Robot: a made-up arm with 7 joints. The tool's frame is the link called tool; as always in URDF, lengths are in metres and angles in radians. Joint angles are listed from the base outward. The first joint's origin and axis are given. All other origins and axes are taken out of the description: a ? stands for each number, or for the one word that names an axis. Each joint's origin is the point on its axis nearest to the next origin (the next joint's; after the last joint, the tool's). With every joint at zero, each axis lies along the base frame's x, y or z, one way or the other. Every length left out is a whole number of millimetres.
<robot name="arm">
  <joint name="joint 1" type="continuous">
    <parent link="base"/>
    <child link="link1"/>
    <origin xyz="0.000 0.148 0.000" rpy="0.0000 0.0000 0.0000"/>
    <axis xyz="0 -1 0"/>
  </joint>
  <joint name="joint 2" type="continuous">
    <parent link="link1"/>
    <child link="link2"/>
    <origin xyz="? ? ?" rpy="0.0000 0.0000 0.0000"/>
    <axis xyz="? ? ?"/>
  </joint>
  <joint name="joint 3" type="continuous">
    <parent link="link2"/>
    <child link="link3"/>
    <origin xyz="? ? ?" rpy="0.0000 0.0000 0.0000"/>
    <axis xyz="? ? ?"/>
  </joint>
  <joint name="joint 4" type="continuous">
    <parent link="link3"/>
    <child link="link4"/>
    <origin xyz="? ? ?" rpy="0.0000 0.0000 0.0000"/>
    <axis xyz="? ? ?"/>
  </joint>
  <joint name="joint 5" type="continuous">
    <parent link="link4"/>
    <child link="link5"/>
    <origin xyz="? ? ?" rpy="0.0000 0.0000 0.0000"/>
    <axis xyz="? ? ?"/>
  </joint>
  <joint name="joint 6" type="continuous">
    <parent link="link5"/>
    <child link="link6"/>
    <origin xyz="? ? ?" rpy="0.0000 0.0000 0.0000"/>
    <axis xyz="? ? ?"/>
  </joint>
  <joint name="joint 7" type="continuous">
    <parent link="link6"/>
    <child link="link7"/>
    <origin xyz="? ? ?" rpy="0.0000 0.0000 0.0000"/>
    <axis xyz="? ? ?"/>
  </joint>
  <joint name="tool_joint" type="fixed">
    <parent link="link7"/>
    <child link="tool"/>
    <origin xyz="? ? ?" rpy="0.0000 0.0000 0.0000"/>
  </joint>
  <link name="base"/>
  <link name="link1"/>
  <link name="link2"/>
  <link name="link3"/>
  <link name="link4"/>
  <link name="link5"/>
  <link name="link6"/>
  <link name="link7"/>
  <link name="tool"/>
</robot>
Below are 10 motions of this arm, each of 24 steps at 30 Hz.
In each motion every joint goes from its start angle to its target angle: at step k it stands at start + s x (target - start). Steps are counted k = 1, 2, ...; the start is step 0. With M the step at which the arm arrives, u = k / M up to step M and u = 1 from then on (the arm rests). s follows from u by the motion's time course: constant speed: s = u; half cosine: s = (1 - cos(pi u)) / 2; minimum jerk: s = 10 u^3 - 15 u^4 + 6 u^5.
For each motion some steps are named. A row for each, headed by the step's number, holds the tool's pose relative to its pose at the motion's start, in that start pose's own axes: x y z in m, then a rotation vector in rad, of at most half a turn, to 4 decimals.
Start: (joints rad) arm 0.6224 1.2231 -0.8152 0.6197 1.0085 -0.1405 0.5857
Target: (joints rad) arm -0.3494 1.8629 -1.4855 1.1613 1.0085 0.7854 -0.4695
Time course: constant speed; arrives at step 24
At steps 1, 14, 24:
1: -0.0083 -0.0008 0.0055 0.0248 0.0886 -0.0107
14: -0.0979 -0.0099 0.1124 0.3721 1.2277 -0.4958
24: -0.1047 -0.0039 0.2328 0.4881 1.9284 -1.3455

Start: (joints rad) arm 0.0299 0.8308 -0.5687 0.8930 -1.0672 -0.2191 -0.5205
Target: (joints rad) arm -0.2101 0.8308 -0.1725 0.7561 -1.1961 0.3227 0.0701
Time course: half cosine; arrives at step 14
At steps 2, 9, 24:
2: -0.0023 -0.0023 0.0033 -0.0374 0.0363 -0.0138
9: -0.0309 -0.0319 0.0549 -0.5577 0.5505 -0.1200
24: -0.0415 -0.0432 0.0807 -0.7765 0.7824 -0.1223

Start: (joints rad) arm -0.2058 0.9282 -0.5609 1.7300 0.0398 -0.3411 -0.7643
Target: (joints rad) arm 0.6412 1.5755 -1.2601 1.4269 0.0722 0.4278 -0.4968
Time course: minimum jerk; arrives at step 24
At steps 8, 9, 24:
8: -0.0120 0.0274 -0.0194 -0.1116 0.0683 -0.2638
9: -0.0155 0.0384 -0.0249 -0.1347 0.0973 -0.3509
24: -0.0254 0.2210 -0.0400 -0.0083 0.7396 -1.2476

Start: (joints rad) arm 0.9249 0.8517 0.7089 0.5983 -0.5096 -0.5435 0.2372
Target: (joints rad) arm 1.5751 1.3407 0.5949 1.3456 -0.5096 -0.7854 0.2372
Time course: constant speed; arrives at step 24
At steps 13, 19, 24:
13: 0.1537 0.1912 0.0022 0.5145 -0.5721 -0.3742
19: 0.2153 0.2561 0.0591 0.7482 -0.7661 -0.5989
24: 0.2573 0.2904 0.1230 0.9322 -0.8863 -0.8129

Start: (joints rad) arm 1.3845 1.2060 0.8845 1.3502 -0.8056 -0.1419 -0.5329
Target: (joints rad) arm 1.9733 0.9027 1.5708 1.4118 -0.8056 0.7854 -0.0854
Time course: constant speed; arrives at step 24
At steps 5, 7, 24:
5: -0.0337 0.0290 0.0005 0.0682 0.3830 -0.0653
7: -0.0470 0.0399 0.0047 0.0895 0.5416 -0.0732
24: -0.1221 0.0948 0.1141 0.1834 1.8960 0.3015

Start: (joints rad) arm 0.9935 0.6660 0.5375 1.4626 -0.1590 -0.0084 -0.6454
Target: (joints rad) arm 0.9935 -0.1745 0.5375 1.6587 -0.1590 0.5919 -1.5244
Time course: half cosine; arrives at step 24
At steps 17, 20, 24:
17: 0.0165 -0.0595 0.1435 0.4797 0.8349 -0.2506
20: 0.0270 -0.0657 0.1633 0.5205 0.9476 -0.3447
24: 0.0331 -0.0685 0.1731 0.5368 1.0022 -0.3987

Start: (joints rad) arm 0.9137 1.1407 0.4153 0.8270 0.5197 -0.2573 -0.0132
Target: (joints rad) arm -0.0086 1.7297 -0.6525 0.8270 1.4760 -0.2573 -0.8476
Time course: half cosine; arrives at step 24
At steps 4, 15, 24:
4: -0.0057 -0.0034 0.0031 -0.0064 0.0385 -0.0436
15: -0.0720 0.0176 0.0650 0.0614 0.4132 -0.6331
24: -0.0775 0.0673 0.0920 0.1820 0.4690 -1.0654

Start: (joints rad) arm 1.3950 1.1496 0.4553 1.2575 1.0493 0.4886 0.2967
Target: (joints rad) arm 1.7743 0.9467 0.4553 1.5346 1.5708 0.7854 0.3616
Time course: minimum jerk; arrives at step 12
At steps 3, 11, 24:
3: 0.0055 -0.0075 -0.0004 -0.0653 -0.0290 0.0641
11: 0.0618 -0.0720 0.0157 -0.7721 -0.2499 0.4431
24: 0.0621 -0.0723 0.0159 -0.7768 -0.2509 0.4443

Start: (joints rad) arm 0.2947 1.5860 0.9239 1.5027 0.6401 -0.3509 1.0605
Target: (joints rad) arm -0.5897 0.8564 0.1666 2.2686 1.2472 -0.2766 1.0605
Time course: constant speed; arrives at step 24
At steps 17, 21, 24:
17: 0.0298 -0.3173 -0.0811 -0.3988 -0.5645 1.2664
21: 0.0811 -0.3617 -0.0733 -0.3606 -0.6888 1.6023
24: 0.1227 -0.3806 -0.0659 -0.2878 -0.7767 1.8520

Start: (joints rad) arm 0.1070 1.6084 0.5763 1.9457 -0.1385 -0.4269 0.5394
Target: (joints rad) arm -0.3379 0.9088 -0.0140 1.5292 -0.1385 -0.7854 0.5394
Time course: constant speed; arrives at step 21
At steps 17, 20, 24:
17: 0.1031 -0.2944 -0.0127 -0.2867 -0.3168 0.9548
20: 0.1532 -0.3305 -0.0024 -0.3252 -0.3775 1.1213
24: 0.1714 -0.3404 0.0018 -0.3367 -0.3979 1.1767

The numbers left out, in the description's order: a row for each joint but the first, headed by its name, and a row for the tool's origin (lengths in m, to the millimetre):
joint 2: xyz 0.000 0.000 0.000, axis 1 0 0
joint 3: xyz 0.000 0.000 -0.217, axis 0 0 1
joint 4: xyz 0.000 0.000 0.000, axis 0 -1 0
joint 5: xyz 0.000 0.000 -0.258, axis 0 0 1
joint 6: xyz 0.000 0.000 0.000, axis 0 1 0
joint 7: xyz 0.000 0.000 0.000, axis -1 0 0
tool: xyz 0.000 0.000 0.000

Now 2 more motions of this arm.
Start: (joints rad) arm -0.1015 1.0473 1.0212 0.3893 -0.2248 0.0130 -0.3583
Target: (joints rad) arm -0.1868 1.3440 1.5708 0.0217 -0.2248 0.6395 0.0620
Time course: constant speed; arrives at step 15
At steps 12, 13, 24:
12: -0.0029 0.0695 -0.0312 -0.2463 0.6707 0.2550
13: -0.0017 0.0728 -0.0324 -0.2817 0.7176 0.2906
24: 0.0016 0.0782 -0.0344 -0.3594 0.8064 0.3655

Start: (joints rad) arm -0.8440 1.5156 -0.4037 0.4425 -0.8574 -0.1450 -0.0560
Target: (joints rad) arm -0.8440 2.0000 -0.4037 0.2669 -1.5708 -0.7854 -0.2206
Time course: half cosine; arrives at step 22
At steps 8, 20, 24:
8: -0.0667 0.0124 0.0196 -0.0327 -0.0466 -0.2455
20: -0.2049 0.0571 0.1031 -0.3793 -0.1516 -0.6361
24: -0.2084 0.0586 0.1063 -0.3940 -0.1537 -0.6421

